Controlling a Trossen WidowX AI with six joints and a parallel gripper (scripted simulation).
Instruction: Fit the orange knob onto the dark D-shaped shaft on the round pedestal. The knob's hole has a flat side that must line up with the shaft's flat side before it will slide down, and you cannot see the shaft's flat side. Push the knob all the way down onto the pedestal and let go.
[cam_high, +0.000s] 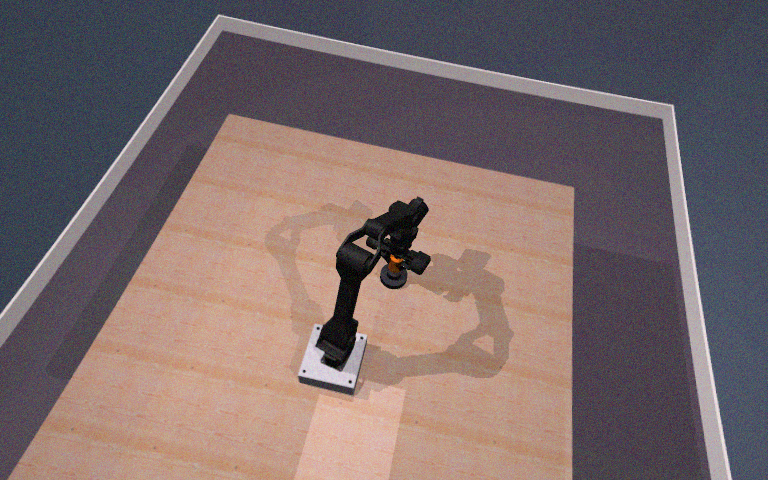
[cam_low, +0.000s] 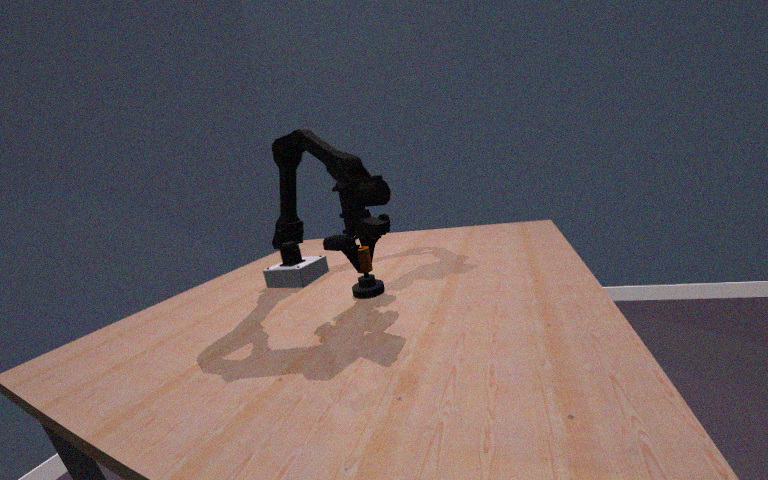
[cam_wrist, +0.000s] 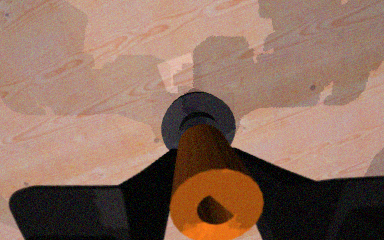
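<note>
My gripper tip is now 2 cm below the orange knob. Also, from my gripper tip: round dark pedestal 4 cm below.
</note>
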